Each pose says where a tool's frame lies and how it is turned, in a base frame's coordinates. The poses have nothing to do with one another.
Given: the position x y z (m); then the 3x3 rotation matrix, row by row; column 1 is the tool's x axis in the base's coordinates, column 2 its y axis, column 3 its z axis. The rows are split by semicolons.
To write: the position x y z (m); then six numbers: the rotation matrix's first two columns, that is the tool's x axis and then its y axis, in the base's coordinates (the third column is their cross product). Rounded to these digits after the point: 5 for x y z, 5 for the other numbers.
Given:
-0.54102 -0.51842 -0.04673; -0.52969 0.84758 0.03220; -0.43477 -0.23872 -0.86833; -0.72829 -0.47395 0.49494
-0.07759 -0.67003 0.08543; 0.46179 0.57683 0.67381; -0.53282 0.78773 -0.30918; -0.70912 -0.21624 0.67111
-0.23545 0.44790 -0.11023; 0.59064 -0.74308 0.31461; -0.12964 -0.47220 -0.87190; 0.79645 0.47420 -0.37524
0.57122 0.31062 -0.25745; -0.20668 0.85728 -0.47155; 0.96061 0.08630 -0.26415; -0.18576 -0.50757 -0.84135
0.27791 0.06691 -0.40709; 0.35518 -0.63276 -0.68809; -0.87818 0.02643 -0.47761; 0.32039 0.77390 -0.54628
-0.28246 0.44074 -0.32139; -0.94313 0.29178 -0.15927; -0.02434 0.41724 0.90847; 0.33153 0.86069 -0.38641
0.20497 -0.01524 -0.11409; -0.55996 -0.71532 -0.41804; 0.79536 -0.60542 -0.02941; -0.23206 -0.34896 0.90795
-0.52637 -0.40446 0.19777; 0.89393 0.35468 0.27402; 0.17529 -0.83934 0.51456; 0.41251 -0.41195 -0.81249
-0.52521 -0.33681 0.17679; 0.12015 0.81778 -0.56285; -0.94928 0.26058 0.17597; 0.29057 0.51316 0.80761
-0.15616 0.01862 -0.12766; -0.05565 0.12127 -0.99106; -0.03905 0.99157 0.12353; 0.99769 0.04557 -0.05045
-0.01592 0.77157 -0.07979; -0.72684 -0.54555 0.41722; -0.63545 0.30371 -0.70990; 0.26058 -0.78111 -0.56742
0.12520 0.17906 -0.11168; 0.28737 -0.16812 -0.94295; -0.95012 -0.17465 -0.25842; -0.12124 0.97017 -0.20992
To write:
-0.54102 -0.51842 -0.04673 -0.52969 -0.43477 -0.72829 0.84758 -0.23872 -0.47395
-0.07759 -0.67003 0.08543 0.46179 -0.53282 -0.70912 0.57683 0.78773 -0.21624
-0.23545 0.44790 -0.11023 0.59064 -0.12964 0.79645 -0.74308 -0.47220 0.47420
0.57122 0.31062 -0.25745 -0.20668 0.96061 -0.18576 0.85728 0.08630 -0.50757
0.27791 0.06691 -0.40709 0.35518 -0.87818 0.32039 -0.63276 0.02643 0.77390
-0.28246 0.44074 -0.32139 -0.94313 -0.02434 0.33153 0.29178 0.41724 0.86069
0.20497 -0.01524 -0.11409 -0.55996 0.79536 -0.23206 -0.71532 -0.60542 -0.34896
-0.52637 -0.40446 0.19777 0.89393 0.17529 0.41251 0.35468 -0.83934 -0.41195
-0.52521 -0.33681 0.17679 0.12015 -0.94928 0.29057 0.81778 0.26058 0.51316
-0.15616 0.01862 -0.12766 -0.05565 -0.03905 0.99769 0.12127 0.99157 0.04557
-0.01592 0.77157 -0.07979 -0.72684 -0.63545 0.26058 -0.54555 0.30371 -0.78111
0.12520 0.17906 -0.11168 0.28737 -0.95012 -0.12124 -0.16812 -0.17465 0.97017

